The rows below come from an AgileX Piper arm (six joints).
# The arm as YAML. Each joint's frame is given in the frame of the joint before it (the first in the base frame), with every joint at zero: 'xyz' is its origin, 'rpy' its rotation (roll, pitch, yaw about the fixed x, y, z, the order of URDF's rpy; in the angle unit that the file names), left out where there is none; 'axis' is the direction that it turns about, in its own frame. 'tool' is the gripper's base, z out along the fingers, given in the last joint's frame.
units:
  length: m
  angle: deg
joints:
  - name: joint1
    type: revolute
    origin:
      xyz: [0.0, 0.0, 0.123]
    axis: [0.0, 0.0, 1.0]
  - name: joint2
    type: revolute
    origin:
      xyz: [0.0, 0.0, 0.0]
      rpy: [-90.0, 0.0, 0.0]
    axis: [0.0, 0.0, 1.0]
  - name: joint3
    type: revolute
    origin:
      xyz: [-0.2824, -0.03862, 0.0]
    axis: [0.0, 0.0, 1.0]
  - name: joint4
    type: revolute
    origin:
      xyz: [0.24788, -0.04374, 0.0]
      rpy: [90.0, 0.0, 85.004]
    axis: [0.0, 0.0, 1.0]
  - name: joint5
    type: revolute
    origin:
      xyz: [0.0, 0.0, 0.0]
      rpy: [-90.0, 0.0, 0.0]
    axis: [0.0, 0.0, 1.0]
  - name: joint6
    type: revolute
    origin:
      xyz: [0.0, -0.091, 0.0]
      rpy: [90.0, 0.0, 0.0]
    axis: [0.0, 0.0, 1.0]
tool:
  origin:
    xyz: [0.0, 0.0, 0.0]
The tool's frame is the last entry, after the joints.
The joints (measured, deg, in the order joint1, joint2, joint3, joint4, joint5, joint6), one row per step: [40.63, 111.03, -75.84, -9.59, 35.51, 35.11]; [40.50, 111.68, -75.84, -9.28, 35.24, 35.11]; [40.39, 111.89, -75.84, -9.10, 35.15, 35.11]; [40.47, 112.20, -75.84, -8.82, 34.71, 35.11]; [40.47, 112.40, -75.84, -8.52, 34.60, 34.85]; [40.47, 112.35, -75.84, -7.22, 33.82, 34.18]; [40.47, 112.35, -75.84, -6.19, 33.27, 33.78]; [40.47, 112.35, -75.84, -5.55, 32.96, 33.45]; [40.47, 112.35, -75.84, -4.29, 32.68, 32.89]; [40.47, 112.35, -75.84, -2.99, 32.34, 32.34]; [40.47, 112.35, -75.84, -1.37, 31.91, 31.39]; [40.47, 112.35, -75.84, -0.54, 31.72, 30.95]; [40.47, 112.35, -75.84, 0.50, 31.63, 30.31]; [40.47, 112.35, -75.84, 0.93, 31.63, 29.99]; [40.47, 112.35, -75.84, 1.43, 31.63, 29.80]
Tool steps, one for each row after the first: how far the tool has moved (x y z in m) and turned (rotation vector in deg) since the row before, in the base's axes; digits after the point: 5 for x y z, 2 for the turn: [0.00114, 0.00022, -0.00445, -0.03, 0.48, -0.25]; [0.00062, -0.00026, -0.00145, 0.04, 0.20, -0.19]; [0.00011, 0.00128, -0.00195, 0.29, 0.08, -0.01]; [0.00005, 0.00043, -0.00138, 0.05, 0.19, 0.09]; [-0.00008, 0.00163, 0.00072, 1.18, -0.01, 0.02]; [-0.00008, 0.00122, 0.00027, 0.90, 0.09, -0.12]; [-0.00007, 0.00072, 0.00016, 0.51, 0.05, -0.01]; [-0.00045, 0.00107, 0.00011, 0.81, 0.36, -0.13]; [-0.00040, 0.00116, 0.00018, 0.88, 0.33, -0.17]; [-0.00046, 0.00144, 0.00026, 1.00, 0.32, 0.02]; [-0.00025, 0.00070, 0.00013, 0.51, 0.19, -0.04]; [-0.00047, 0.00074, 0.00006, 0.51, 0.32, 0.03]; [-0.00023, 0.00027, 0.00000, 0.17, 0.14, 0.06]; [-0.00027, 0.00032, 0.00001, 0.26, 0.22, -0.09]
